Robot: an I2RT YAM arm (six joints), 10 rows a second.
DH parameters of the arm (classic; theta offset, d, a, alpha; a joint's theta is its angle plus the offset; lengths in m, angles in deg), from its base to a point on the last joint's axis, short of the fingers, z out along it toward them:
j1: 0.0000 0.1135 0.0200 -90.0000
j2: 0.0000 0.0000 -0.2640 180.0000
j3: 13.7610 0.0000 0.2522 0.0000
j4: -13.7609 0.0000 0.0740 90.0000
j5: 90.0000 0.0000 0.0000 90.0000
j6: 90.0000 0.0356 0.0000 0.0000
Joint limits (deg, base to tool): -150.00..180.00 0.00..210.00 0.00..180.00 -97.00..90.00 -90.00..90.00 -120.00..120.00
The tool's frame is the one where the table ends.
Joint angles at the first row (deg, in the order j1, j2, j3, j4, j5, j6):
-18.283 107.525 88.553 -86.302 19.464 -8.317
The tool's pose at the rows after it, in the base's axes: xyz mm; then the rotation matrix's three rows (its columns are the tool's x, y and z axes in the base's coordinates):
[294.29 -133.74 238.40], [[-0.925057 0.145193 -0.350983], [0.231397 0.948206 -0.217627], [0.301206 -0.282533 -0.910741]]
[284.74 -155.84 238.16], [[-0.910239 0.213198 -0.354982], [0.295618 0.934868 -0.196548], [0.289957 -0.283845 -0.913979]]
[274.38 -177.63 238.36], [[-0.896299 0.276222 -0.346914], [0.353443 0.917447 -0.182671], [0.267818 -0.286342 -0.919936]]
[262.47 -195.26 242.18], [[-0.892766 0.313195 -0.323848], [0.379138 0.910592 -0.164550], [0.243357 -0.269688 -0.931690]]
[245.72 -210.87 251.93], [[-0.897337 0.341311 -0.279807], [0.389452 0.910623 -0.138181], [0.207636 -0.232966 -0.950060]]
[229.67 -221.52 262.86], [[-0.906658 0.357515 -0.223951], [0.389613 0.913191 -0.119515], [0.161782 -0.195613 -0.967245]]
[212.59 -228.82 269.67], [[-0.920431 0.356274 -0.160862], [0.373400 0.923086 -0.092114], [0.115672 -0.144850 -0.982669]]
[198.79 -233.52 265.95], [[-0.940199 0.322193 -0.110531], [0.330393 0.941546 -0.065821], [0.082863 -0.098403 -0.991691]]
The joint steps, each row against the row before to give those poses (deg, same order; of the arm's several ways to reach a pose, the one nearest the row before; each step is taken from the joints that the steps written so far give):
-4.044 0.000 0.000 0.394 0.087 -0.066
-4.262 -0.022 0.001 0.764 0.000 -0.349
-4.241 -0.153 0.000 1.421 0.000 -0.787
-3.824 -0.831 -0.001 1.181 -0.918 -2.404
-4.197 -1.944 0.000 0.699 -2.186 -3.782
-3.584 -2.274 -0.111 0.700 -2.601 -3.802
-3.497 -2.447 -1.220 1.113 -3.497 -4.590
-2.820 -1.793 -2.845 2.362 -3.082 -5.442

